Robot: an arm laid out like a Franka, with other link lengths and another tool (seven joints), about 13 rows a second.
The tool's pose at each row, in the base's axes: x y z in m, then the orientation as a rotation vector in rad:
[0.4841 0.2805 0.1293 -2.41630 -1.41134 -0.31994]
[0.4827 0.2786 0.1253 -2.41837 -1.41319 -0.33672]
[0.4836 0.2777 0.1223 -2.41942 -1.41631 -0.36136]
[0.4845 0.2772 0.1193 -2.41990 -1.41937 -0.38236]
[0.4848 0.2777 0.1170 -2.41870 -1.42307 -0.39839]
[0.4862 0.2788 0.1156 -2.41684 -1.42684 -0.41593]
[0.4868 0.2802 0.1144 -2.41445 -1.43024 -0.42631]
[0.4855 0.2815 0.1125 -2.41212 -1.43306 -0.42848]
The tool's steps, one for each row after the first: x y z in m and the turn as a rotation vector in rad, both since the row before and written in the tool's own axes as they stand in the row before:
[-0.0036 0.0003 0.0029 -0.00944 0.00750 -0.00275]
[-0.0014 0.0017 0.0025 -0.01257 0.01169 -0.00481]
[-0.0011 0.0014 0.0026 -0.01062 0.00991 -0.00447]
[-0.0003 0.0003 0.0023 -0.00738 0.00779 -0.00469]
[0.0010 0.0009 0.0018 -0.00766 0.00882 -0.00508]
[0.0009 0.0000 0.0017 -0.00393 0.00542 -0.00408]
[-0.0003 -0.0015 0.0021 -0.00004 0.00132 -0.00266]

